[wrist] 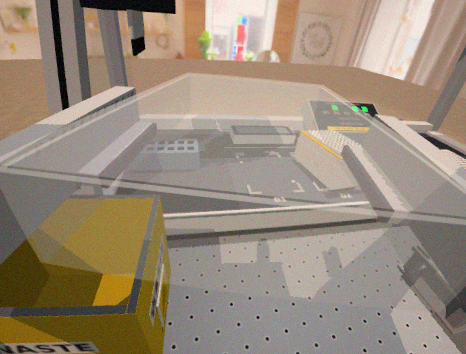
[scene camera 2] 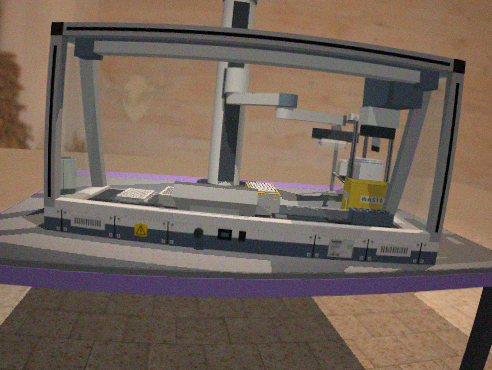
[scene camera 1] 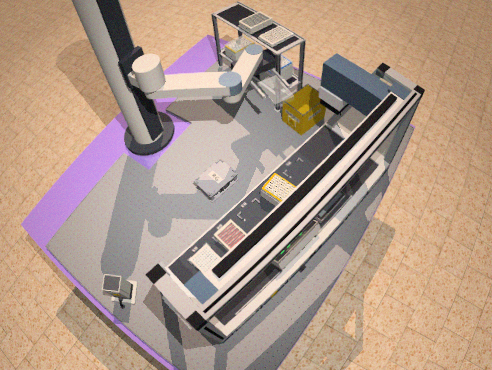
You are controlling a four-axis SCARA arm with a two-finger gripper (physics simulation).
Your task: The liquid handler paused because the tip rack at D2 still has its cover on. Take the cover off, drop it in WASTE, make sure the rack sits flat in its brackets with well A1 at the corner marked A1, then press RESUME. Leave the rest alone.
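Places are measured from the arm's base along level axes (x right, y ahead, z up), in millimetres.
Where they show: gripper, fingertip midpoint: [wrist: 251, 121] [scene camera 2: 332, 144] [scene camera 1: 276, 92]; arm's base, origin of the base link: [scene camera 1: 149, 133].
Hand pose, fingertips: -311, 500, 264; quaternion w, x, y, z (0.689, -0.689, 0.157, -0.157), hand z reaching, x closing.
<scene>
Things, the pixels of their top centre, and the offset from my fingertips, as dx, dy, dz. "*": a spot on its surface instead.
- clear cover, middle of its top: [wrist: 255, 88] [scene camera 1: 275, 88] -4, -8, +17
- yellow WASTE bin, middle of its top: [wrist: 50, 241] [scene camera 2: 369, 182] [scene camera 1: 305, 99] -131, +65, -116
- wire-frame shelf, surface spot: [scene camera 1: 303, 65] * -256, -16, -49
- handler's frame beam, surface spot: [scene camera 2: 260, 40] * +375, +427, +228
- reddish plate, middle of its top: [scene camera 2: 177, 191] [scene camera 1: 234, 238] +526, +162, -168
- white plate, middle of its top: [scene camera 2: 136, 193] [wrist: 457, 161] [scene camera 1: 209, 263] +648, +140, -185
- grey box, middle of its top: [scene camera 1: 215, 176] +351, -58, -195
My gripper [scene camera 1: 267, 86] [scene camera 2: 331, 142] [wrist: 251, 121] is shut on the clear cover [scene camera 1: 276, 91] [wrist: 255, 90], which hangs raised beside the WASTE bin, on the shelf side. The yellow WASTE bin [scene camera 1: 302, 114] [scene camera 2: 366, 192] [wrist: 75, 330] stands low at the left in the wrist view, partly seen through the cover. The yellow-rimmed tip rack [scene camera 1: 279, 187] [scene camera 2: 268, 202] [wrist: 320, 160] stands uncovered on the deck, by the D2 label [wrist: 346, 196]. Its A1 mark and exact seating are too small to tell. A panel with green lights [scene camera 1: 295, 246] [wrist: 345, 114] is behind it; a RESUME label is not legible.
A wire-frame shelf [scene camera 1: 303, 65] with plates stands behind the bin. The handler's frame beam [scene camera 1: 320, 175] [scene camera 2: 260, 40] spans the deck. A grey block [wrist: 167, 155], a reddish plate [scene camera 1: 231, 235] and a white plate [scene camera 1: 205, 257] are on the deck. A grey box [scene camera 1: 216, 180] lies on the table.
</scene>
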